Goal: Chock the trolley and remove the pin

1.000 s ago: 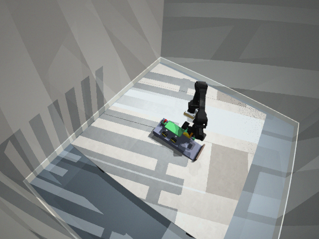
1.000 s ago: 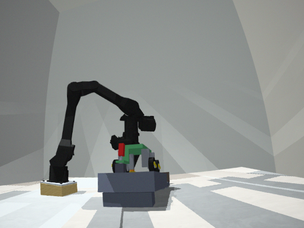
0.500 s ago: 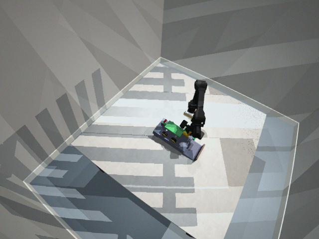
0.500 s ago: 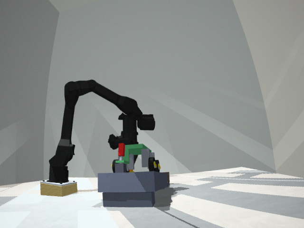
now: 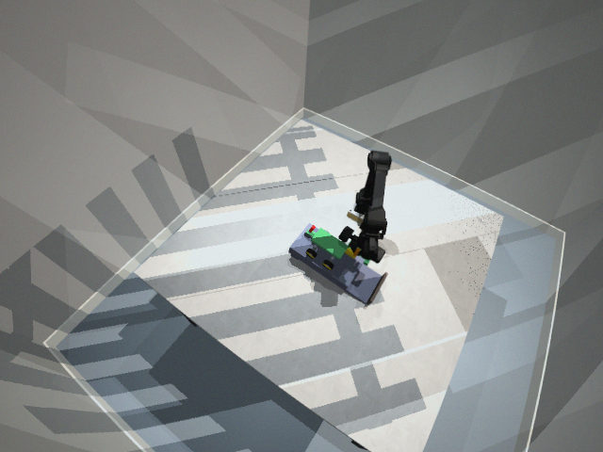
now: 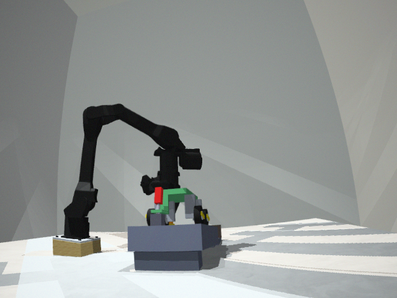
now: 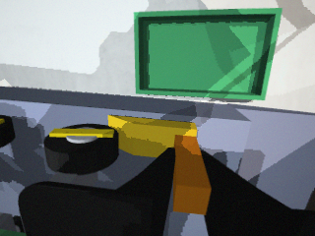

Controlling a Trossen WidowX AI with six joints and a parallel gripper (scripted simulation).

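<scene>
Right now the yellow chock is 2 cm to the right of my gripper tip. From my gripper tip the other things lie so: green trolley (12 cm to the right, 4 cm ahead, 2 cm above); blue-grey ramp (11 cm to the right, 4 cm below, 4 cm ahead); green tray (10 cm below, 6 cm behind, 1 cm to the left).
</scene>
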